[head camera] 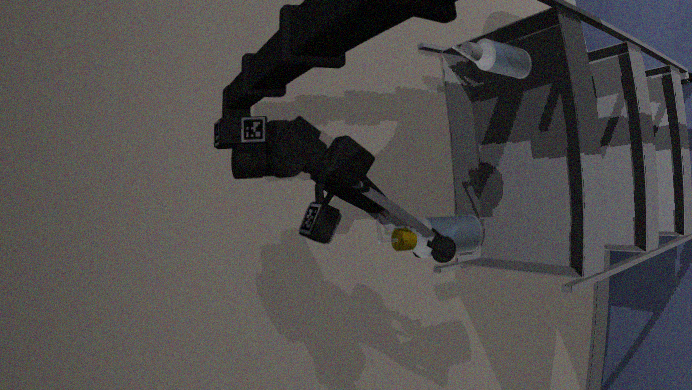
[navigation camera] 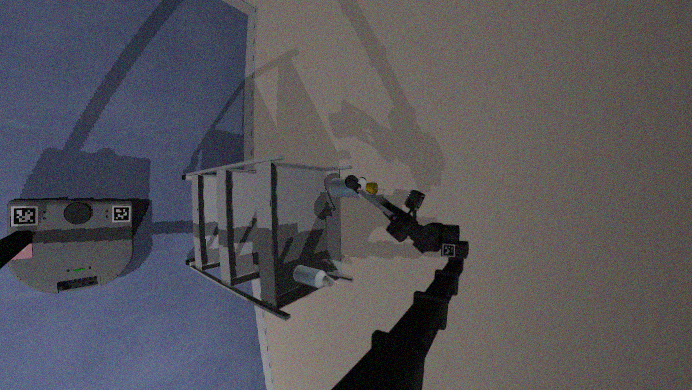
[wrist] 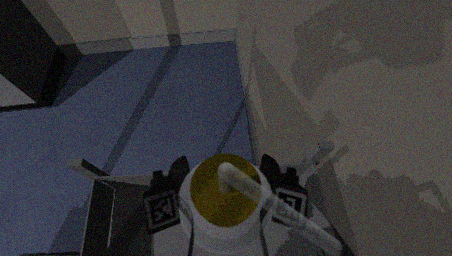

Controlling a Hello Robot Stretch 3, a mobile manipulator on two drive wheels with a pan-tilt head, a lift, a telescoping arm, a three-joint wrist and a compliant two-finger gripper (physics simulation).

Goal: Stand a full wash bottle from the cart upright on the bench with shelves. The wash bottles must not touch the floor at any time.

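Pixels of known places: gripper, fingertip midpoint: (head camera: 440,253) (navigation camera: 352,179); robot's base, link origin: (navigation camera: 78,212).
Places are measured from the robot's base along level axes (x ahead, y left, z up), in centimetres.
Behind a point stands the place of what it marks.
A wash bottle (head camera: 460,233) @[y -57.0, x 9.2, z 85.8 cm] (navigation camera: 341,188) @[y -57.0, x 9.4, z 85.6 cm] (wrist: 225,200) with a pale blue body, white shoulder, yellow cap and clear spout is held upright. My gripper (head camera: 426,241) @[y -60.0, x 12.4, z 87.4 cm] (navigation camera: 361,185) @[y -60.0, x 12.4, z 87.4 cm] (wrist: 224,173) @[y -60.0, x 12.4, z 87.4 cm] is shut on it near its shoulder, one finger on each side in the wrist view. The bottle appears raised over one end of the grey cart (head camera: 576,215) @[y -47.1, x 7.7, z 66.3 cm] (navigation camera: 266,220) @[y -41.2, x 0.0, z 70.9 cm] (wrist: 97,220); a round shadow lies on the tray near it. A second wash bottle (head camera: 507,59) @[y -55.6, x -19.3, z 73.3 cm] (navigation camera: 307,276) @[y -55.6, x -19.3, z 73.1 cm], pale blue with a white shoulder, stands on the cart's other side. I cannot identify the bench with shelves.
The cart's posts and handles stick out around its tray. My mobile base (navigation camera: 100,255) @[y -6.2, x -14.9, z 16.0 cm] stands on the blue floor area, beyond the cart's lower shelves. A dark block-like object (wrist: 22,45) is at the upper left of the wrist view. Long shadows cross the beige floor.
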